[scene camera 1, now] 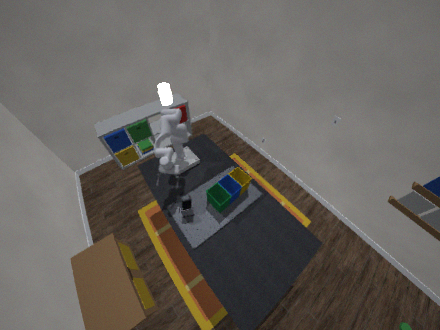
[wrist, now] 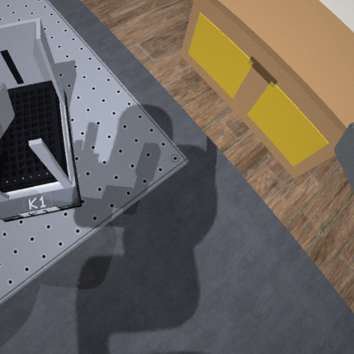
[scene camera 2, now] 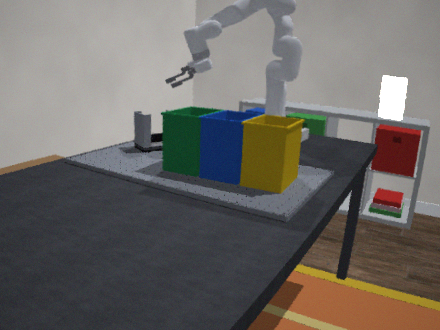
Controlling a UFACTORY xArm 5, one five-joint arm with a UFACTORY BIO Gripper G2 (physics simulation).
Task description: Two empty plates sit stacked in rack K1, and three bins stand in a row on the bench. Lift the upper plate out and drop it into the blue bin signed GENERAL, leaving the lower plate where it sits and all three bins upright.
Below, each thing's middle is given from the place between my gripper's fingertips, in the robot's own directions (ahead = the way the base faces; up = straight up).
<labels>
Now: hand 22 cm short of the green bin (scene camera 2: 182, 127), 36 cm to the right of it and 14 cm above it. From my hand the other things lie so: yellow bin (scene camera 2: 271, 144) (17 cm ahead, 61 cm to the left, 14 cm below); then blue bin (scene camera 2: 221, 138) (20 cm ahead, 48 cm to the left, 14 cm below).
</labels>
